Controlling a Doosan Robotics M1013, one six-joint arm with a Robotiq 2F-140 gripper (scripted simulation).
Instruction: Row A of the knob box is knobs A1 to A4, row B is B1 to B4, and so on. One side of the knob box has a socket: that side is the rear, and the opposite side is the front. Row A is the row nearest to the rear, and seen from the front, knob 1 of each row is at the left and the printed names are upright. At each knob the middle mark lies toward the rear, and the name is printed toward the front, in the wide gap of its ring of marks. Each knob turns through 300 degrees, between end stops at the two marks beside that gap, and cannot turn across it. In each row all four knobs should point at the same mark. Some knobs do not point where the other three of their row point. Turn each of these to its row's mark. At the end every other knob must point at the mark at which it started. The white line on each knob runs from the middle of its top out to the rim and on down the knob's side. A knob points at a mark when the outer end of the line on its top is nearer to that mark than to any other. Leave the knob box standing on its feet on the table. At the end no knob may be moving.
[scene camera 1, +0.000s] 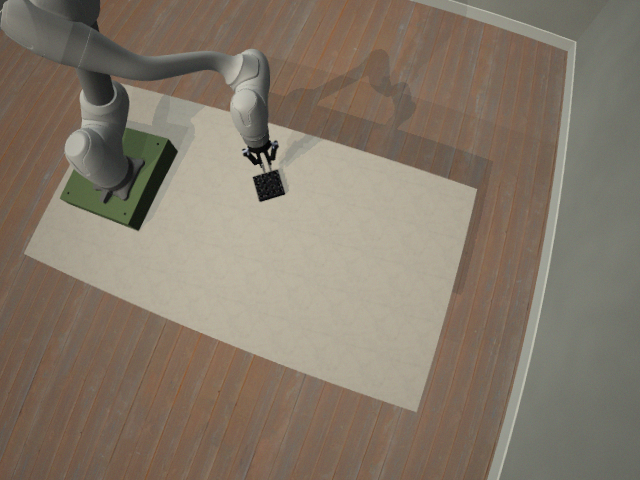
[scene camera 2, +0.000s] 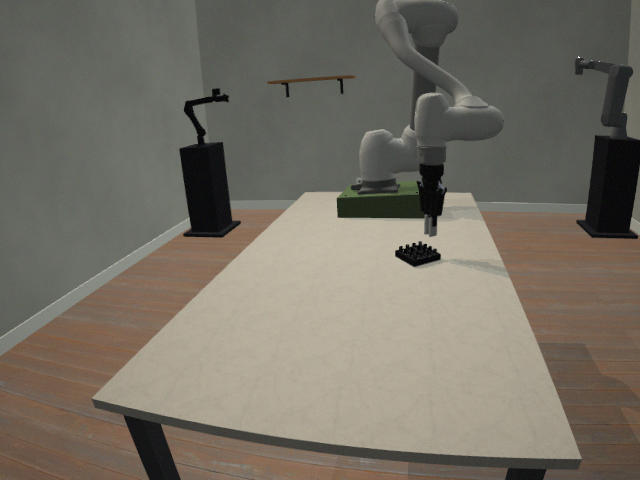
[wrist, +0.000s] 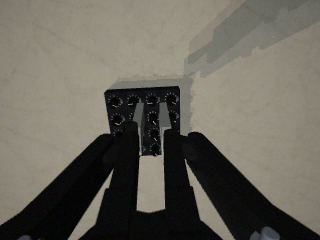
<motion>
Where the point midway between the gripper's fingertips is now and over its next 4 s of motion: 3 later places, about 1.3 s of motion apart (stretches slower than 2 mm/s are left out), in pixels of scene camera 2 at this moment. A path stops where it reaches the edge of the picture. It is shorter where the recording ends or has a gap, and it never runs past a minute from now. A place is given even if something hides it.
My gripper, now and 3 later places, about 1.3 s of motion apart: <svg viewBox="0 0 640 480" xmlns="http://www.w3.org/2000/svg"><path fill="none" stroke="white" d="M430 234L430 244L430 247L430 236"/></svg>
</motion>
